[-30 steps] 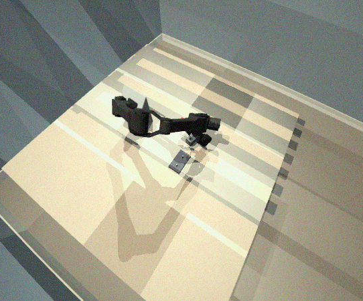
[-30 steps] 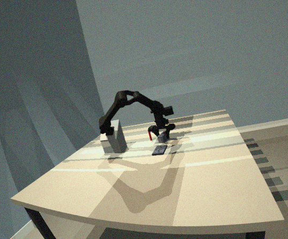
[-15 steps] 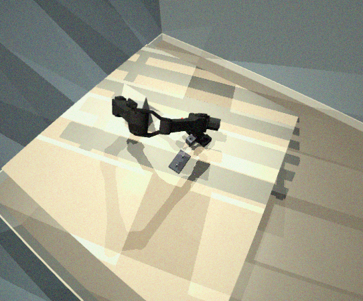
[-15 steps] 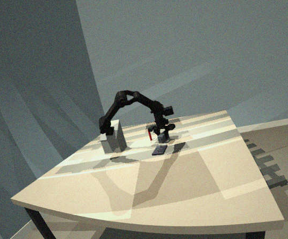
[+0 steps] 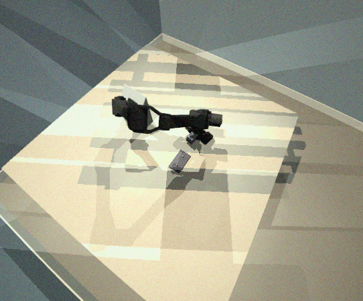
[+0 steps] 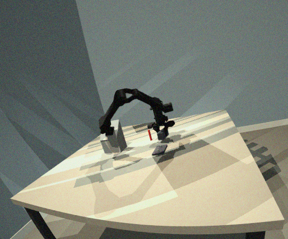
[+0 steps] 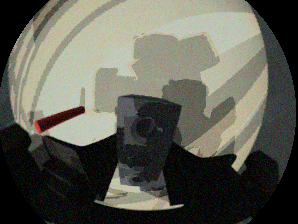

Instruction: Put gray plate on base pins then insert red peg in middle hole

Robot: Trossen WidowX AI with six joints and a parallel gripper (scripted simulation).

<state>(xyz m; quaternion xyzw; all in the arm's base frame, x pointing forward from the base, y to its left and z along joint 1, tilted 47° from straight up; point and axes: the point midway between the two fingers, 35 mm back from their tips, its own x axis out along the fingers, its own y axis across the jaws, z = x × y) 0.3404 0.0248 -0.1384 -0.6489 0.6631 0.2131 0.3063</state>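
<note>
My gripper tip is 2 cm short of the dark base, 16 cm to the left of it and 2 cm above it. Round my gripper tip: gray plate: 3 cm above; then red peg: 11 cm behind, 3 cm to the left, 1 cm above.
</note>
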